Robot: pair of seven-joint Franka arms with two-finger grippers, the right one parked.
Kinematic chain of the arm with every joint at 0, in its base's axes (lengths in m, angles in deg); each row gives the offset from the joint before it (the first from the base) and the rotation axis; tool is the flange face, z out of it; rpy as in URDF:
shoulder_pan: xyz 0 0 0.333 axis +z
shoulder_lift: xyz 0 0 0 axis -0.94 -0.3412 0
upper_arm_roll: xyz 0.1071 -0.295 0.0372 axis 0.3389 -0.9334 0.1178
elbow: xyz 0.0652 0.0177 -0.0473 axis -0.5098 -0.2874 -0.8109
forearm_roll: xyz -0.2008 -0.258 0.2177 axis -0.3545 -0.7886 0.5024
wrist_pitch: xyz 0 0 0 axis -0.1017 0.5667 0.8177
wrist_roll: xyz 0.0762 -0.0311 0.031 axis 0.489 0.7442 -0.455
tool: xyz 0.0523 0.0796 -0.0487 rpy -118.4 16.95 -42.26
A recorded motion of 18 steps. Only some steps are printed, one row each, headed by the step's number.
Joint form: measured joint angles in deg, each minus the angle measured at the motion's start. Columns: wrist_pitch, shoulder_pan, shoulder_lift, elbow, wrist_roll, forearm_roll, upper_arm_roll.
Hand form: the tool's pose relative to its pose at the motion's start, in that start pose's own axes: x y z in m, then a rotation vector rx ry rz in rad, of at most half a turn. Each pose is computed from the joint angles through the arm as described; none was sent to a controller.
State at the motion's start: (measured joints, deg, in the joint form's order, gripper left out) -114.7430 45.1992 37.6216 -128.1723 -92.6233 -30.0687 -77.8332
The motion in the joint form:
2: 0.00 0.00 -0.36 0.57 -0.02 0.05 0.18
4: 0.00 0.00 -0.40 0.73 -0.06 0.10 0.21
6: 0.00 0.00 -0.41 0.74 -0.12 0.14 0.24
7: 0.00 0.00 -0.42 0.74 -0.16 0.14 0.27
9: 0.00 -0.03 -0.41 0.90 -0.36 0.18 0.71
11: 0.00 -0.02 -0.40 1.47 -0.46 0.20 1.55
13: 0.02 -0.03 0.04 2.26 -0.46 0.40 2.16
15: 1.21 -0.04 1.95 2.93 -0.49 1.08 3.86
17: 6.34 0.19 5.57 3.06 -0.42 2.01 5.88
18: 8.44 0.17 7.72 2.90 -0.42 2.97 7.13
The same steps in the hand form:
2: 0.0035 -0.0007 0.0001 -0.0018 0.0034 -0.0044
4: 0.0044 -0.0006 -0.0006 -0.0027 0.0055 -0.0054
6: 0.0047 -0.0008 -0.0006 -0.0021 0.0061 -0.0065
7: 0.0049 -0.0011 -0.0004 -0.0017 0.0062 -0.0076
9: 0.0083 -0.0036 -0.0012 0.0010 0.0119 -0.0161
11: 0.0164 -0.0085 -0.0048 0.0023 0.0255 -0.0295
13: 0.0234 -0.0105 -0.0158 -0.0029 0.0484 -0.0358
15: 0.0352 -0.0202 -0.0415 0.0115 0.0919 -0.0491
17: 0.0424 -0.0399 -0.0787 0.0742 0.1139 -0.0693
18: 0.0454 -0.0506 -0.1005 0.1060 0.1387 -0.0787

